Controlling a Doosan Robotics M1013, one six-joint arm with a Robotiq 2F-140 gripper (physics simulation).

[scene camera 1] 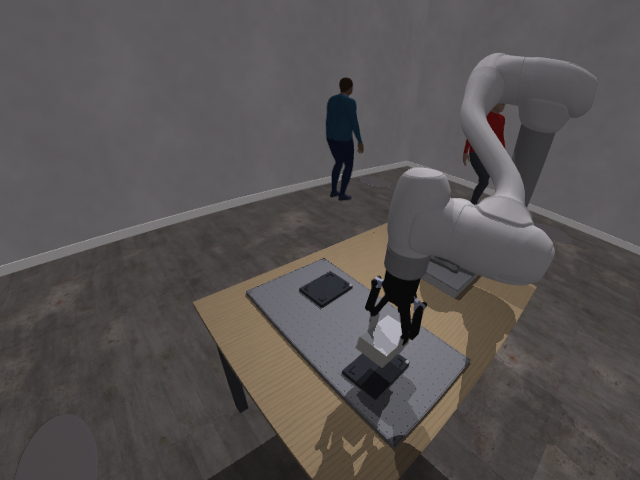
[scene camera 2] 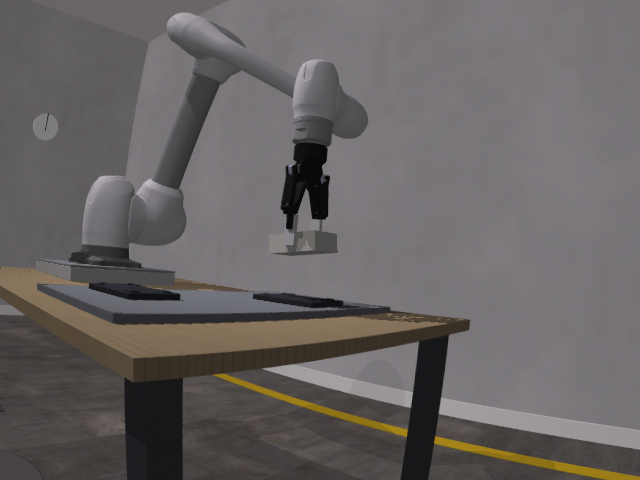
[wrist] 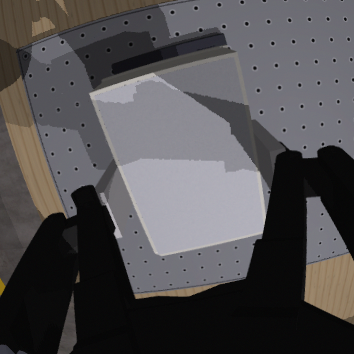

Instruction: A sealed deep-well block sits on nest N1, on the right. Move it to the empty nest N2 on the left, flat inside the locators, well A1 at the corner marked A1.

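Places are measured from the arm's base along level axes (x right, y ahead, z up), in centimetres.
Pixels of known places: gripper, fingertip midpoint: (scene camera 1: 385,341) (scene camera 2: 302,246) (wrist: 188,154); arm's base, origin of the base link: (scene camera 2: 104,264).
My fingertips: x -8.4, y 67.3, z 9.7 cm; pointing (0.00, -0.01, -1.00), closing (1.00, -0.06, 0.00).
Observation:
Ahead of a thing's pixels: the offset from my fingertips to its middle. Level surfaces: height alone.
The pale, sealed deep-well block {dx +0.0, dy +0.1, dz +0.7 cm} (scene camera 1: 380,347) (scene camera 2: 302,242) (wrist: 185,165) is held level, well above nest N2. My gripper (scene camera 1: 388,330) (scene camera 2: 305,233) (wrist: 188,154) points down and is shut on the block, one finger on each long side. The dark nest N2 {dx +0.1, dy +0.0, dz -11.7 cm} (scene camera 1: 356,370) (scene camera 2: 297,299) lies below the block; a strip of this nest (wrist: 170,52) shows past the block's far edge in the wrist view, and the block hides the rest there. The other dark nest, N1 {dx +33.8, dy -16.0, dz -11.7 cm} (scene camera 1: 325,289) (scene camera 2: 134,291), is empty. No A1 mark can be made out on the block or the nests.
Both nests are on a grey perforated plate {dz -12.4 cm} (scene camera 1: 305,330) (scene camera 2: 206,304) (wrist: 300,65) on the wooden table {dz -13.7 cm} (scene camera 1: 268,384) (scene camera 2: 232,343). The arm's base stands on a grey block (scene camera 2: 149,276) at the back. Two people stand beyond the table in scene camera 1.

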